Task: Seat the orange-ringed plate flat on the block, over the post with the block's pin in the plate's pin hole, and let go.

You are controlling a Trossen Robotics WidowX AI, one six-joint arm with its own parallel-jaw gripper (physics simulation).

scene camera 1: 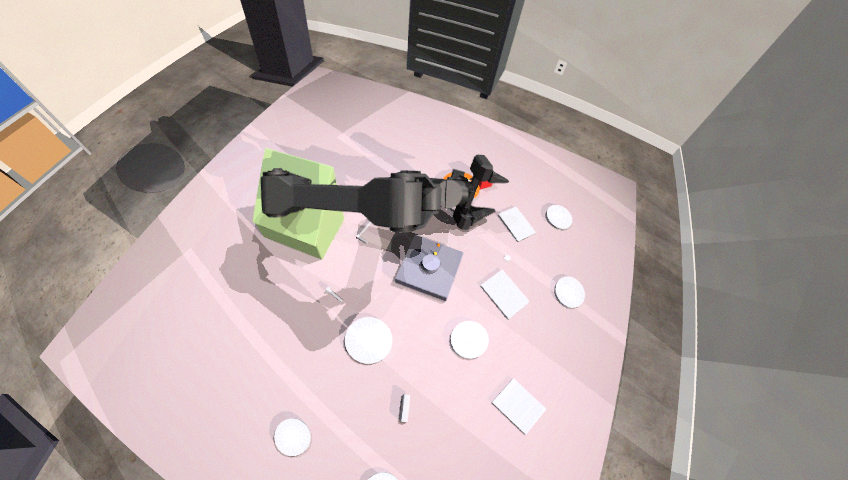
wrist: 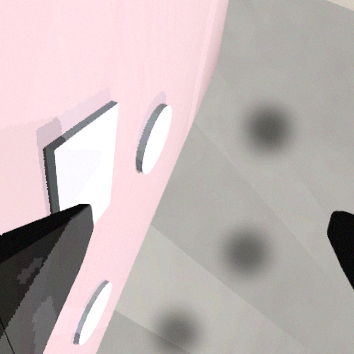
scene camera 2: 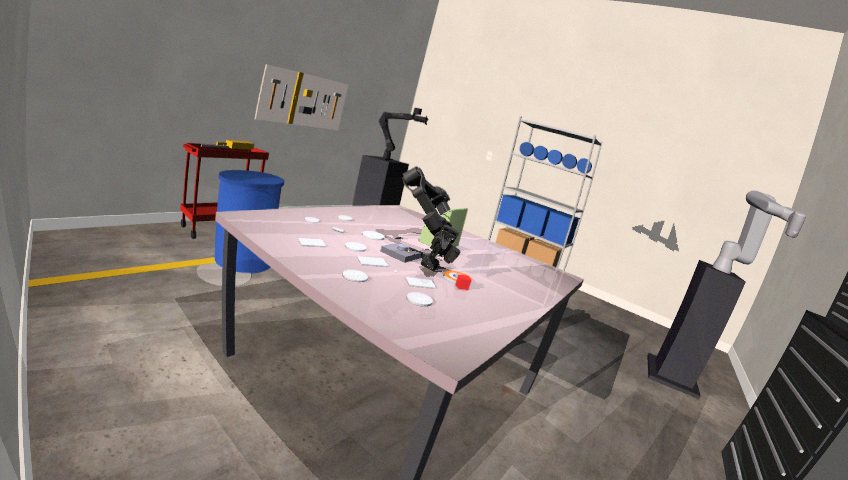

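Where they show: gripper, fingertip midpoint: (scene camera 1: 501,196) (wrist: 213,219) (scene camera 2: 437,259); arm's base, origin of the base link: (scene camera 1: 296,190) (scene camera 2: 446,215).
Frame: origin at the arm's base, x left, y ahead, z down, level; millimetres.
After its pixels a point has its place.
The orange-ringed plate (scene camera 1: 458,176) (scene camera 2: 448,275) {x 243, y 354, z 138 mm} lies on the table beyond the block, partly hidden under the arm in the first scene view. A red block-shaped piece (scene camera 1: 486,184) {x 300, y 388, z 134 mm} (scene camera 2: 462,281) {x 321, y 399, z 120 mm} is at its side; whether they are joined is unclear. The grey-blue block (scene camera 1: 445,281) {x -25, y 366, z 126 mm} (scene camera 2: 392,252) {x -2, y 383, z 132 mm} lies flat, with a round post (scene camera 1: 430,263) {x -2, y 321, z 110 mm} standing on it and small yellow and orange marks near the post; I cannot tell which is the pin. My gripper (scene camera 1: 499,195) {x 218, y 431, z 69 mm} (wrist: 213,219) {x 218, y 431, z 69 mm} is open and empty, tilted outward above the table near the plate. The plate does not show in the wrist view.
The arm's green base (scene camera 1: 291,237) {x -71, y 4, z 88 mm} (scene camera 2: 461,218) {x 53, y -54, z 3 mm} stands behind the block. White square tiles (scene camera 1: 516,223) {x 211, y 497, z 144 mm} (scene camera 2: 420,282) {x 214, y 502, z 145 mm} (wrist: 87,165) {x 223, y 484, z 145 mm} and white discs (scene camera 1: 558,217) {x 282, y 614, z 144 mm} (scene camera 2: 419,299) {x 291, y 627, z 142 mm} (wrist: 156,140) {x 285, y 615, z 143 mm} lie around the table (scene camera 1: 208,368) {x -412, y -49, z 150 mm}. Small white bars (scene camera 1: 404,408) {x -314, y 376, z 136 mm} lie there too.
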